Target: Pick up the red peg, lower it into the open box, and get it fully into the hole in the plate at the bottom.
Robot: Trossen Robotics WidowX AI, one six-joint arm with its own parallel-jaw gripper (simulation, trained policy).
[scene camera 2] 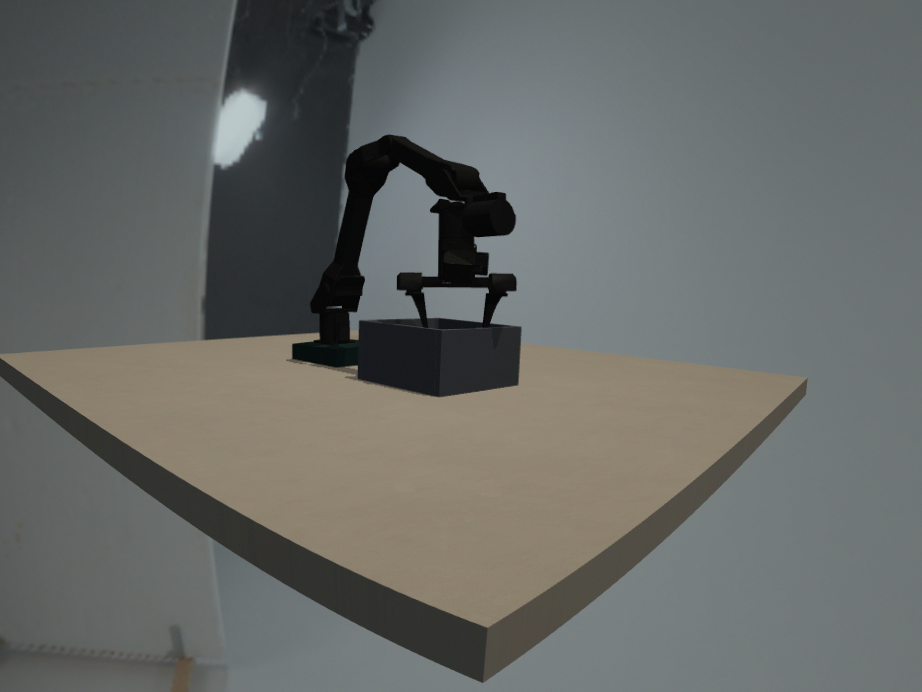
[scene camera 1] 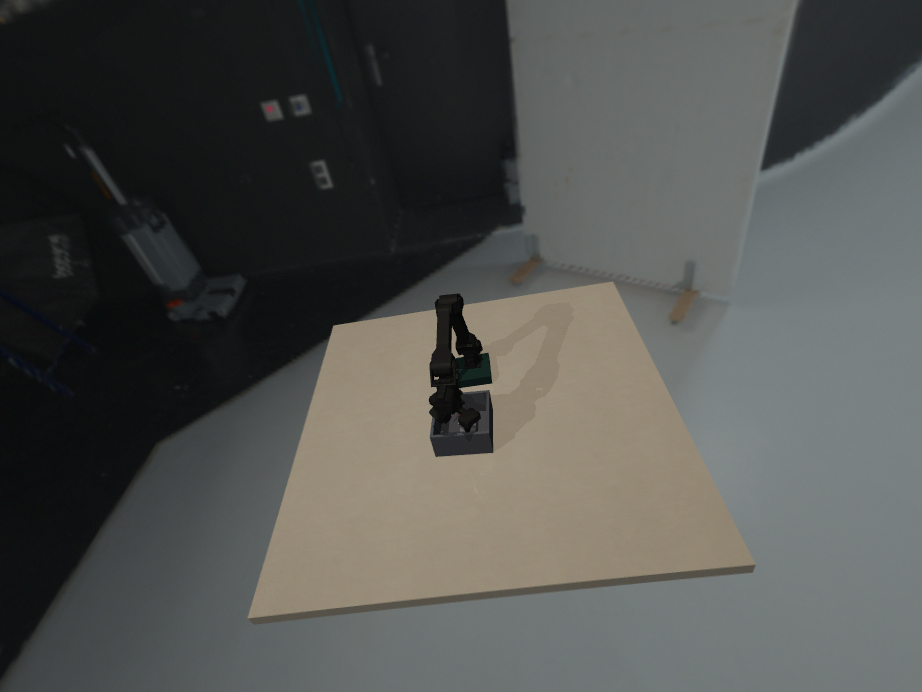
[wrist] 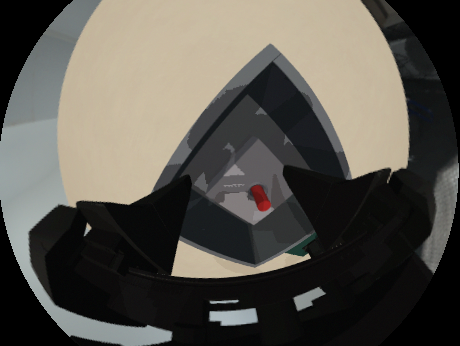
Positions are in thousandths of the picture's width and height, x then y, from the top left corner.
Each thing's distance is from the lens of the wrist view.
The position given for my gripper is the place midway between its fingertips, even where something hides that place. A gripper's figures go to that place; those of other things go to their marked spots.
my gripper (wrist: 518, 504): 10 cm
dark grey box (wrist: 584, 288): 14 cm
light grey plate (wrist: 547, 475): 12 cm
